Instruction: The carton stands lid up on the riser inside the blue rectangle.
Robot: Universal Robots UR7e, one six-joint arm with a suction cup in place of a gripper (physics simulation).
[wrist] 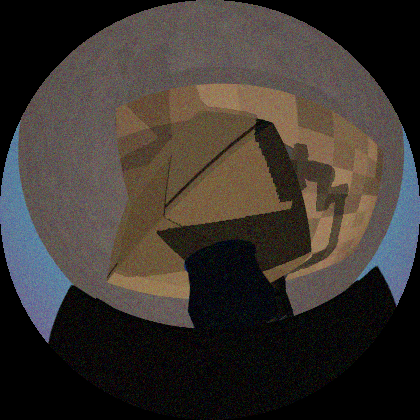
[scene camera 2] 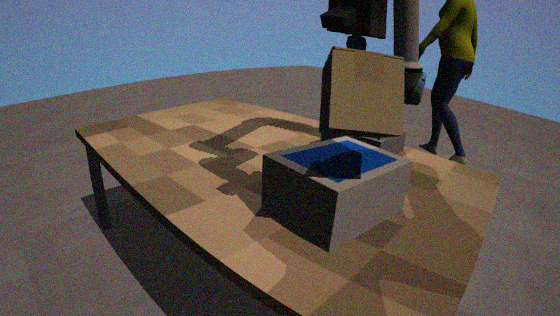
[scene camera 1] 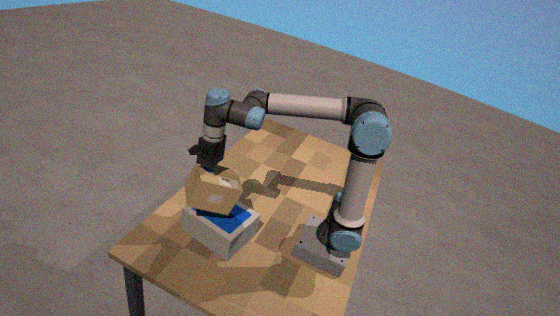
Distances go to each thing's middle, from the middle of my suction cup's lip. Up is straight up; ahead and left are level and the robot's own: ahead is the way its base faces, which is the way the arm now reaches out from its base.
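Here is the tan carton (scene camera 2: 362, 94), which is 20 mm behind my suction cup and 90 mm below it.
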